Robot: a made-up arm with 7 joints.
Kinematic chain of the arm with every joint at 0, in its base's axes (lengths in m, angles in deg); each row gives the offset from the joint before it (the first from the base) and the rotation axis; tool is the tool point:
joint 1: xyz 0 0 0.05 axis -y
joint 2: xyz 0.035 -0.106 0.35 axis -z
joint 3: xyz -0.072 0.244 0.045 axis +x
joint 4: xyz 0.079 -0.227 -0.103 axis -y
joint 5: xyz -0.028 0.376 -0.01 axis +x
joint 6: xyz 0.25 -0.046 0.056 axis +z
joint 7: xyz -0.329 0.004 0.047 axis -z
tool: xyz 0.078 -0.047 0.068
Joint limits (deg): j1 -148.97..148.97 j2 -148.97..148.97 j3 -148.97..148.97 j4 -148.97..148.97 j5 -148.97..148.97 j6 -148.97..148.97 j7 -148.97..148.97
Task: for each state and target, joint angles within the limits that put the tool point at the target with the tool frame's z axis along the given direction. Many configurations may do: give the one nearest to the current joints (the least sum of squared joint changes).
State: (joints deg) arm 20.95 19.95 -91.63 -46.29 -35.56 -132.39 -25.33
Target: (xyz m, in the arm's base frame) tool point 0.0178 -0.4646 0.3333 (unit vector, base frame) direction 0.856 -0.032 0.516
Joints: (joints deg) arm 56.65 48.74 -94.52 -41.94 -22.23 -147.19 -38.39
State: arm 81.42 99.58 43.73 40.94 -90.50 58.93 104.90
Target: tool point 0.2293 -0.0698 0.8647 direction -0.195 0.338 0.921
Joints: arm 34.39 101.05 66.37 78.00 -65.83 -1.59 123.55
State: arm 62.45 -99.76 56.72 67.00 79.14 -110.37 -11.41
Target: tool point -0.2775 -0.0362 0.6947 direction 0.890 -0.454 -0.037
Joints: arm 18.77 -87.60 42.26 51.50 57.64 -136.53 5.01
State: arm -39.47 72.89 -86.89 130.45 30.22 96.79 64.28
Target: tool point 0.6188 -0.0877 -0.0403 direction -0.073 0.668 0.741
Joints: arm -86.54 95.83 -43.83 134.56 34.28 60.59 62.43
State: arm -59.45 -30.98 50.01 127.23 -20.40 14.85 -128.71
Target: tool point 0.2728 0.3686 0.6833 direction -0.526 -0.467 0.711
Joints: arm -57.20 -25.98 42.92 91.09 3.62 -38.61 -147.41
